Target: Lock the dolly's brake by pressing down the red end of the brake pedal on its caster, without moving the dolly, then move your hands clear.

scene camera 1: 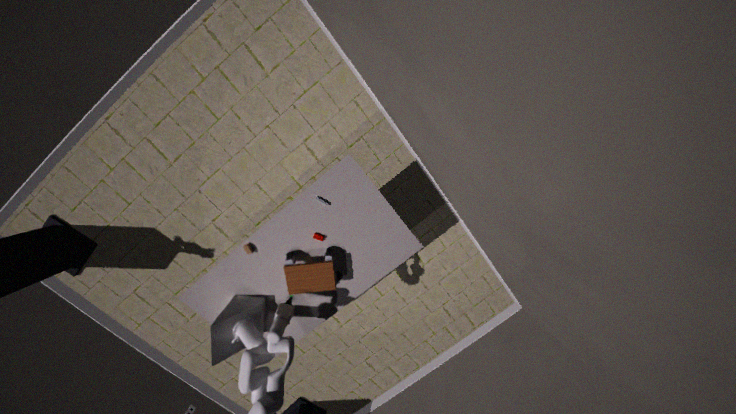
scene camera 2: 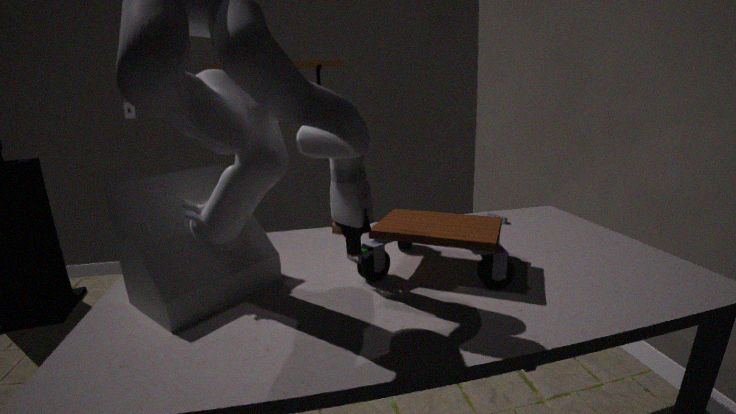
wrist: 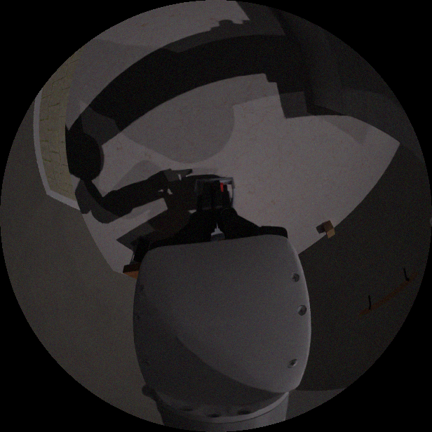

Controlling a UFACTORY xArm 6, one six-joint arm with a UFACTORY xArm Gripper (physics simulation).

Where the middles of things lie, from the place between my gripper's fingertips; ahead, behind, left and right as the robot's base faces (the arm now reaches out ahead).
Right now my hand is 22 cm short of the dolly (scene camera 2: 481,234), 3 cm to the right of it and 3 cm above it.
